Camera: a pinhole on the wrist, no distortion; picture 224 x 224 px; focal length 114.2 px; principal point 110.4 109.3 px. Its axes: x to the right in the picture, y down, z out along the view. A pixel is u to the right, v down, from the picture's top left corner.
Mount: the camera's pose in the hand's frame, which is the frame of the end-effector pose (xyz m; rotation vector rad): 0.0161 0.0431 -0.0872 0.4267 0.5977 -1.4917
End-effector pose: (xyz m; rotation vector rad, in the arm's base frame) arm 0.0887 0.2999 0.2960 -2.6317 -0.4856 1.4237
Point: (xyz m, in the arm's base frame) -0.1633 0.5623 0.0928
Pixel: 109 121
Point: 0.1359 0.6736 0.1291
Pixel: 177 190
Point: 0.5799 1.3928 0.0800
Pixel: outside the picture
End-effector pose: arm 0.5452 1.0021 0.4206 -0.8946 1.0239 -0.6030
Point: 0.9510 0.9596 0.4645
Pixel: 56 140
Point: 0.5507 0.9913 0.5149
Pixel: 136 62
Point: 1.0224 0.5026 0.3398
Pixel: outside the picture
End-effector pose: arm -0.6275 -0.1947 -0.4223 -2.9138 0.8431 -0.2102
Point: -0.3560 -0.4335 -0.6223
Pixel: outside the picture
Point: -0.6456 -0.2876 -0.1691
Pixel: behind the camera
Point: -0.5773 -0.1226 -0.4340
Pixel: 134 88
